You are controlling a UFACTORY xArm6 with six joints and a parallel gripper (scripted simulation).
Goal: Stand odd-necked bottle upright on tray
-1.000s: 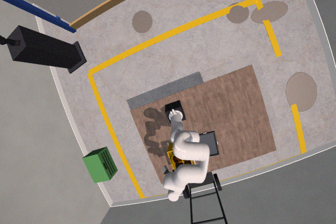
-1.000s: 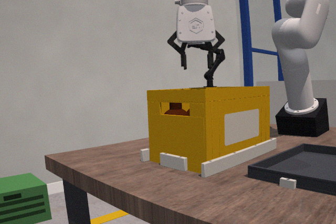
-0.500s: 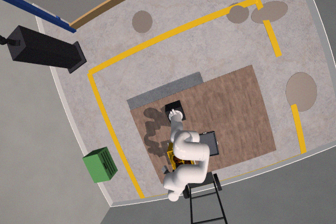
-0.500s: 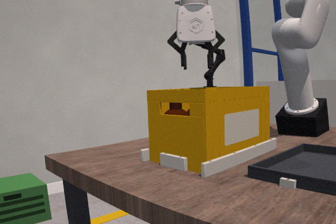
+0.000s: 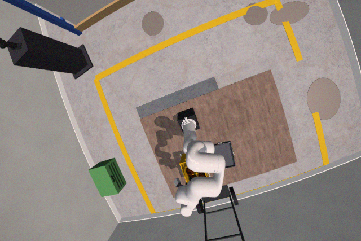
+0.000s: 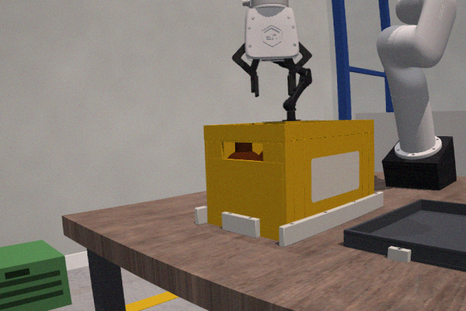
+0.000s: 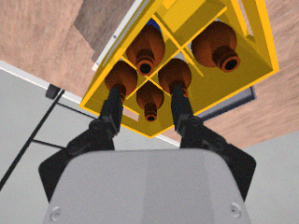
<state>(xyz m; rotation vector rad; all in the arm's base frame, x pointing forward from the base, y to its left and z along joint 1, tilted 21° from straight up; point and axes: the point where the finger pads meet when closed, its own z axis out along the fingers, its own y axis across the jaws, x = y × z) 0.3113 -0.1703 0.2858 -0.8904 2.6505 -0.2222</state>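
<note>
The yellow crate lies 160 mm below my hand, 50 mm to the left of it and 10 mm ahead of it. The rest, counted from my hand: dark tray 320 mm to the left, 230 mm below, 30 mm ahead.
</note>
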